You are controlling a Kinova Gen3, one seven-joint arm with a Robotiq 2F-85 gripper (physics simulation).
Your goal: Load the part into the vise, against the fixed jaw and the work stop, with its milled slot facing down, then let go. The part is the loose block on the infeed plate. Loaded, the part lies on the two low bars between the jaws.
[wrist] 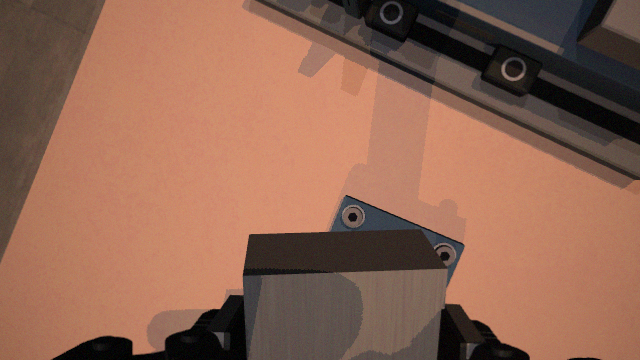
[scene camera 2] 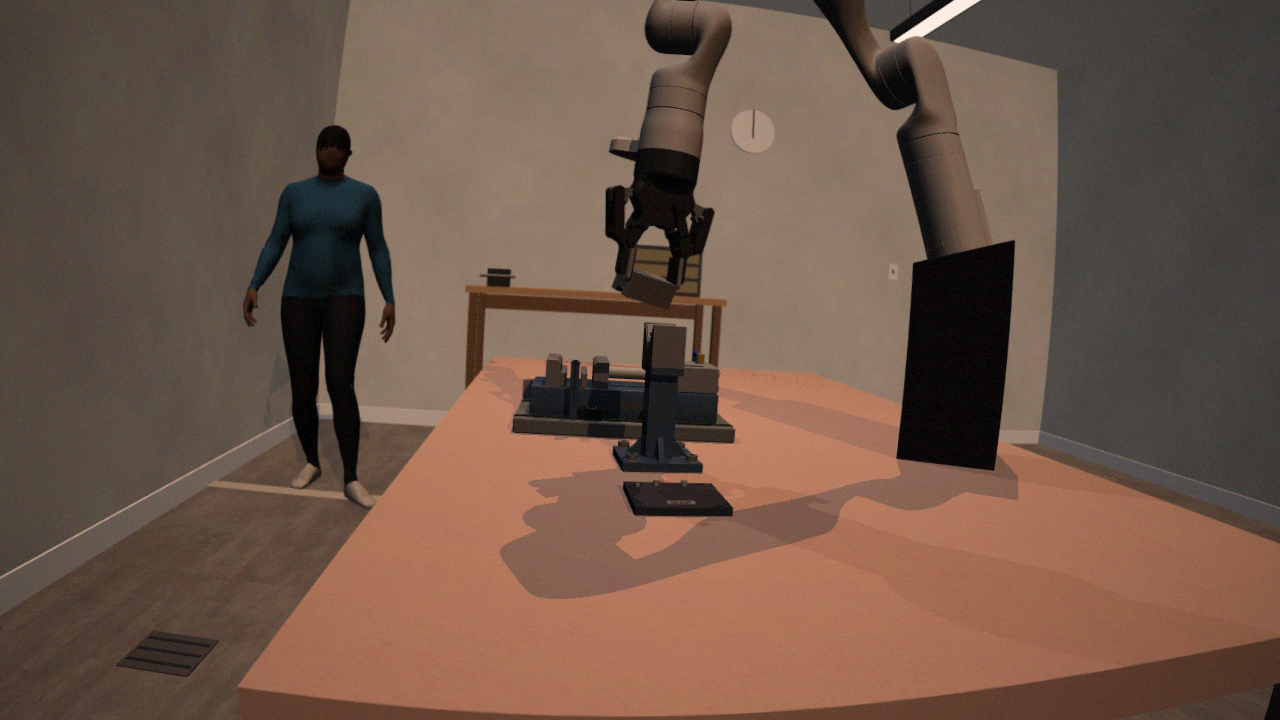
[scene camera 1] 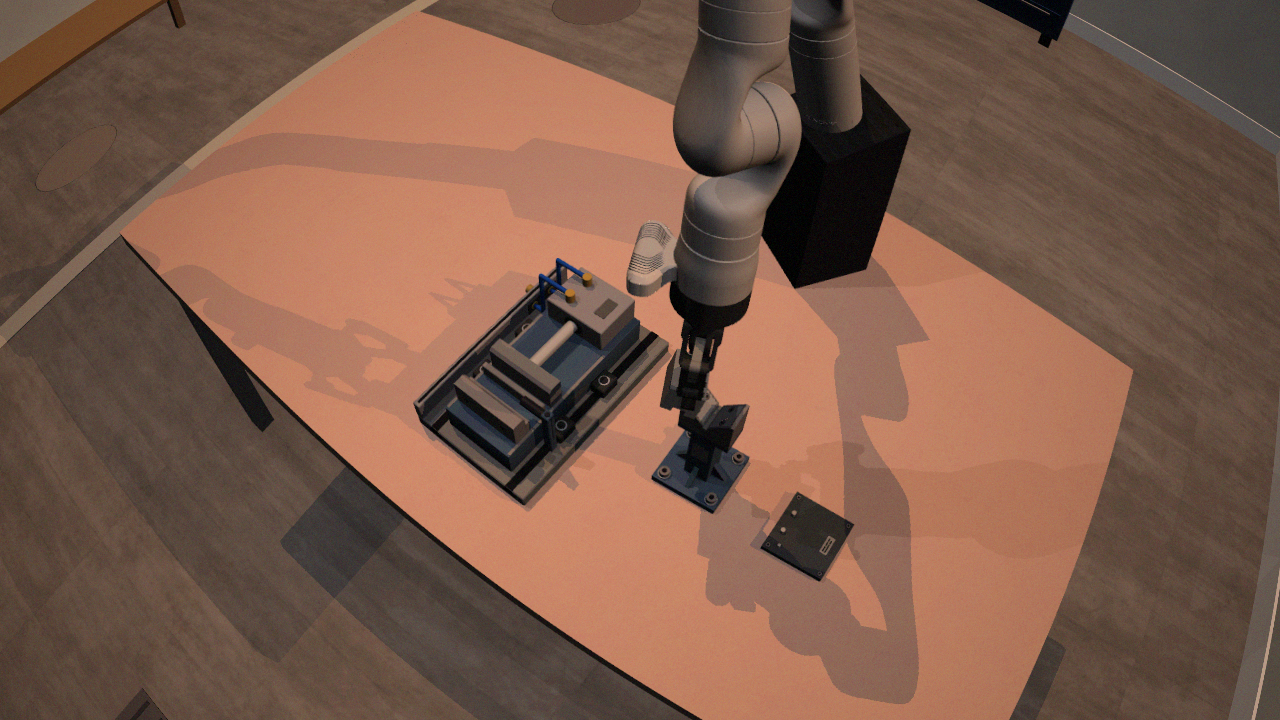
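Seen in the pictures: gripper, fingertip midpoint: (wrist: pixel 342 328) (scene camera 2: pixel 648 284) (scene camera 1: pixel 693 382); arm's base at its link origin: (scene camera 2: pixel 959 258) (scene camera 1: pixel 830 110).
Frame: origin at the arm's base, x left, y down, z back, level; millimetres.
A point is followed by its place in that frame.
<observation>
My gripper (scene camera 1: pixel 690 392) {y 73, x -12, z -450 mm} (scene camera 2: pixel 651 271) {y 73, x -12, z -450 mm} (wrist: pixel 342 328) {y 73, x -12, z -450 mm} is shut on the part, a grey metal block (scene camera 2: pixel 648 288) {y 77, x 1, z -454 mm} (wrist: pixel 310 310) {y 57, x -20, z -461 mm}, and holds it in the air near the top of the angled stand. The block looks tilted in the scene camera 2 view. I cannot make out its milled slot. The vise (scene camera 1: pixel 586 362) {y 218, x -169, z -392 mm} (scene camera 2: pixel 617 402) {y 235, x -164, z -438 mm} stands beyond the stand. Its fixed jaw (scene camera 1: pixel 492 407) {y 182, x -228, z -521 mm} (scene camera 2: pixel 554 369) {y 195, x -188, z -524 mm} and moving jaw (scene camera 1: pixel 525 369) {y 182, x -219, z -456 mm} (scene camera 2: pixel 600 370) {y 193, x -175, z -462 mm} are apart. The work stop (scene camera 1: pixel 548 428) {y 199, x -160, z -506 mm} (scene camera 2: pixel 575 389) {y 218, x -158, z -499 mm} is a dark post beside the jaw gap. The low bars are mostly hidden.
The stand (scene camera 1: pixel 689 488) {y 268, x 13, z -471 mm} (scene camera 2: pixel 660 411) {y 214, x 29, z -439 mm} (wrist: pixel 377 220) {y 268, x -26, z -448 mm} has a blue bolted base and angled blocks on top. A dark plate with small pins (scene camera 1: pixel 814 523) {y 270, x 178, z -449 mm} (scene camera 2: pixel 680 497) {y 270, x 189, z -466 mm} lies beside it, without the part. The vise's screw housing (scene camera 1: pixel 590 308) {y 182, x -191, z -338 mm} rises at its far end, with blue handles.
</observation>
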